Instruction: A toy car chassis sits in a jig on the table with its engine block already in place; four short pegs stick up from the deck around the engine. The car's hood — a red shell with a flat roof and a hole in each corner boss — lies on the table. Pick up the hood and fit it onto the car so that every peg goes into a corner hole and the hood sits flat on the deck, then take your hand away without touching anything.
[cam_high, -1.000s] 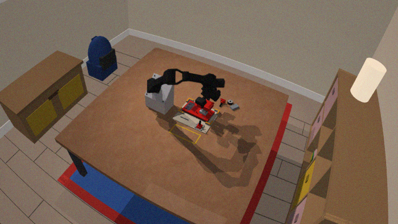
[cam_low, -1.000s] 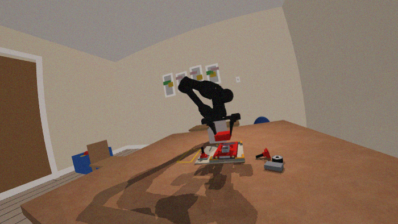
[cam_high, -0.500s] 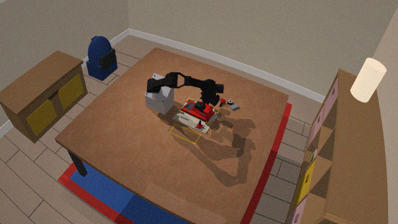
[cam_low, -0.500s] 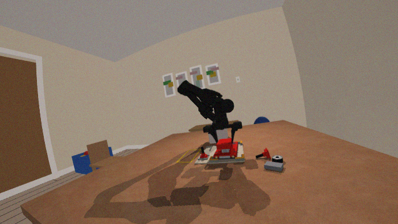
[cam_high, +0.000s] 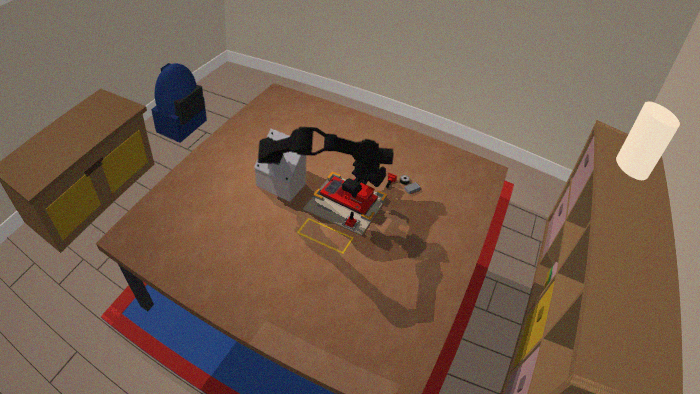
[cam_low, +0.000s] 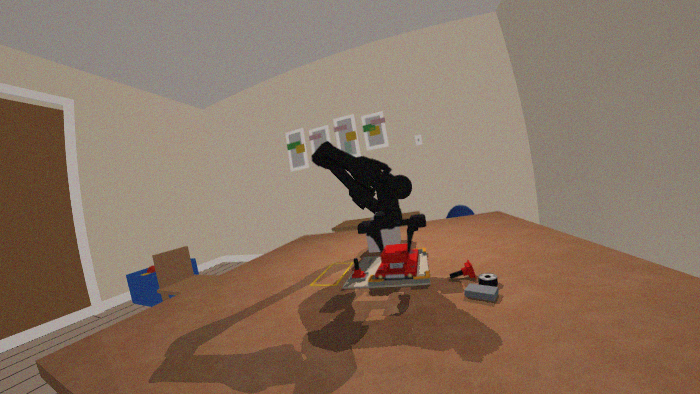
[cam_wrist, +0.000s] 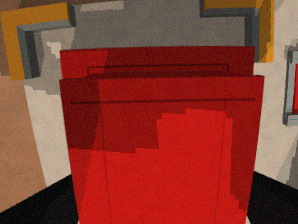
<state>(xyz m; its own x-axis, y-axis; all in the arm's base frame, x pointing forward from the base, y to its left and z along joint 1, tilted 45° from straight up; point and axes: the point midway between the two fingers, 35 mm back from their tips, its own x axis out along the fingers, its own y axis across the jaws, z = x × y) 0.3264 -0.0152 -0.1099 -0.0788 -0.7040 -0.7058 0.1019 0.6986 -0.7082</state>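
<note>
The grey engine block lies 30 mm below my gripper tip. Also, from my gripper tip: black wheel 210 mm to the left, 120 mm ahead, 50 mm below; then red hood 10 mm above; then grey jig 50 mm below, 30 mm behind, 10 mm to the right.
</note>
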